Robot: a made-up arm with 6 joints.
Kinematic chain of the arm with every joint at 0, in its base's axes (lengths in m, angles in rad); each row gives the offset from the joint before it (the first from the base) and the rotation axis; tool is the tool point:
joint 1: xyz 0 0 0.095 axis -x
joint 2: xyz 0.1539 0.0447 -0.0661 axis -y
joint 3: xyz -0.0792 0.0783 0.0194 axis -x
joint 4: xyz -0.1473 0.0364 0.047 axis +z
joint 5: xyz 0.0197 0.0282 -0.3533 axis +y
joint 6: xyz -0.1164 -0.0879 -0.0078 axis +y
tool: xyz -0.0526 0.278 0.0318
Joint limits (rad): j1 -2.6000..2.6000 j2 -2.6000..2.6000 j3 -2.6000..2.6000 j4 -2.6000..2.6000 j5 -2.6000..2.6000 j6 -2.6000..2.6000
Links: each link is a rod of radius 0.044 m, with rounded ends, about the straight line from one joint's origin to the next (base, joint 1, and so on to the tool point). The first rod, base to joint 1, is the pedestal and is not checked.
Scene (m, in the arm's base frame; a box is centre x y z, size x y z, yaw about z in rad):
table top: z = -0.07
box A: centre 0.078 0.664 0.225 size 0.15 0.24 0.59 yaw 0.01
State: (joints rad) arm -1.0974 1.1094 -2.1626 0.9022 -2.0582 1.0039
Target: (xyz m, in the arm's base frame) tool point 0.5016 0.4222 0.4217
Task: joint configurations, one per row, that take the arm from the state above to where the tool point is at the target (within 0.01 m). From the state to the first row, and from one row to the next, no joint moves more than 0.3 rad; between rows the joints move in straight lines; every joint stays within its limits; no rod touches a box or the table.
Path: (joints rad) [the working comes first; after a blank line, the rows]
Joints at the target: -1.3371 1.8478 -1.2043 2.2208 -1.0730 1.2107
Straight joint move there: touches box A.

1: -1.3595 1.0546 -1.8971 0.6596 -1.9996 0.7178
2: -1.6217 0.9999 -1.6316 0.4170 -1.9411 0.4317
3: -1.8838 0.9451 -1.3661 0.1744 -1.8825 0.1455
4: -2.1459 0.8904 -1.1006 -0.0682 -1.8240 -0.1406
5: -2.0448 1.0101 -1.1136 0.2179 -1.7301 0.0283
6: -1.9437 1.1297 -1.1265 0.5040 -1.6362 0.1972
7: -1.8426 1.2494 -1.1395 0.7902 -1.5424 0.3662
8: -1.7415 1.3691 -1.1525 1.0763 -1.4485 0.5351
9: -1.6404 1.4888 -1.1654 1.3624 -1.3546 0.7040
10: -1.5393 1.6085 -1.1784 1.6486 -1.2607 0.8729
11: -1.4382 1.7281 -1.1913 1.9347 -1.1669 1.0418
12: -1.3371 1.8478 -1.2043 2.2208 -1.0730 1.2107

